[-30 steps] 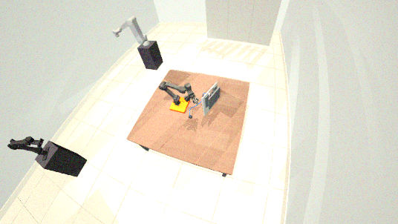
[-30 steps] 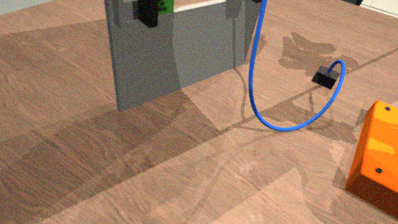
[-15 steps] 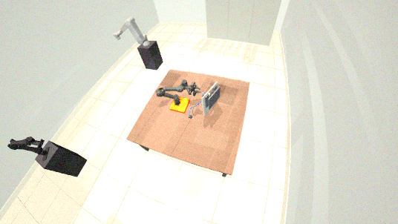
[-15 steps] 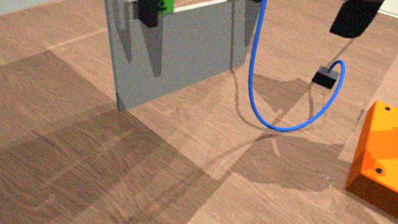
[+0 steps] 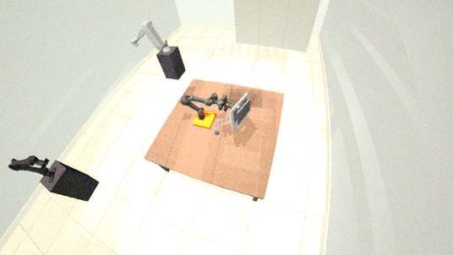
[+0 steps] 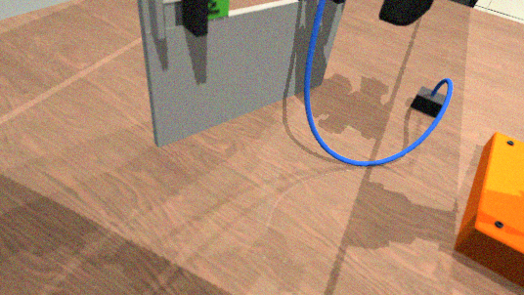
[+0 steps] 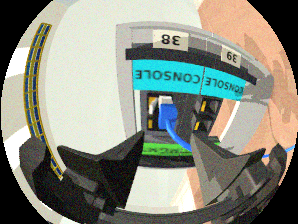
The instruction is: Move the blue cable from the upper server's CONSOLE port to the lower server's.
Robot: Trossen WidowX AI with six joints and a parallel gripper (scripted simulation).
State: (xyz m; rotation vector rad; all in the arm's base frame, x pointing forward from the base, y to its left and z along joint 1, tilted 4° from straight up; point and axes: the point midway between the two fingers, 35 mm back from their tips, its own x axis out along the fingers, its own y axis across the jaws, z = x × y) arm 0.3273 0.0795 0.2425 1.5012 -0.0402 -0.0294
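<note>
The plug lies 60 mm ahead of my gripper tip, 20 mm to the right of it and 10 mm above it. Also, from my gripper tip: black anchor block: 270 mm below, 190 mm to the right, 140 mm behind.
</note>
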